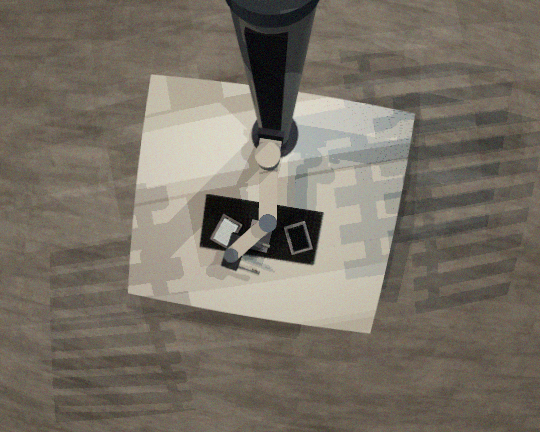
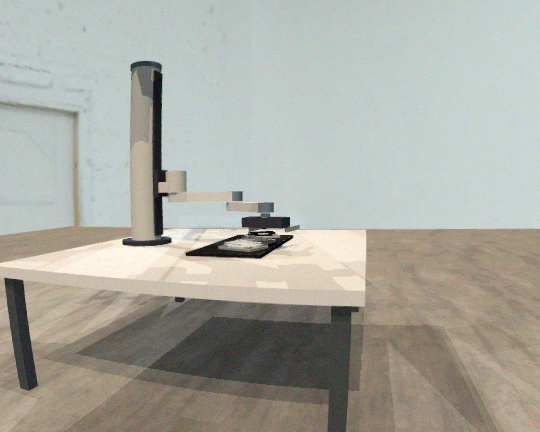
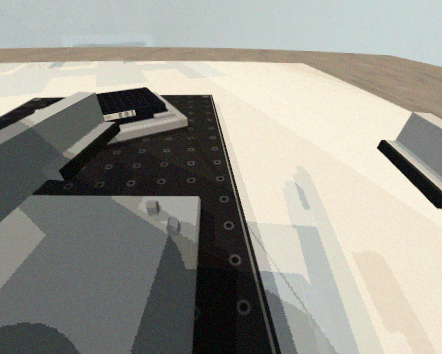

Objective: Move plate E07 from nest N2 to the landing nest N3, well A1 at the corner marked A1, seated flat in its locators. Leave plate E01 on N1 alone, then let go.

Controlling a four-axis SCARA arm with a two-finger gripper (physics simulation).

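Plate E01 [image 1: 298, 237] [image 3: 132, 102], black with a white label, sits on a pale nest [image 3: 160, 131] at the right of the black board. A white plate [image 1: 225, 230] [image 2: 242, 245], seemingly E07, sits on the left nest; its label cannot be read. The middle grey nest [image 1: 262, 239] [image 3: 100, 240], apparently N3, shows two small locator pins near a corner; the arm partly hides it from above. My gripper [image 1: 264, 259] [image 2: 277, 231] [image 3: 248, 119] is open and empty, above the front edge of the board, its left finger over the middle nest's side.
The black board [image 1: 212, 202] [image 2: 200, 252] [image 3: 220, 240] has rows of holes and lies on the pale table [image 1: 300, 305] [image 2: 175, 272] [image 3: 310, 130]. The arm's column [image 1: 295, 50] [image 2: 142, 165] stands behind it. The forearm [image 1: 248, 240] crosses above between the left and middle nests.
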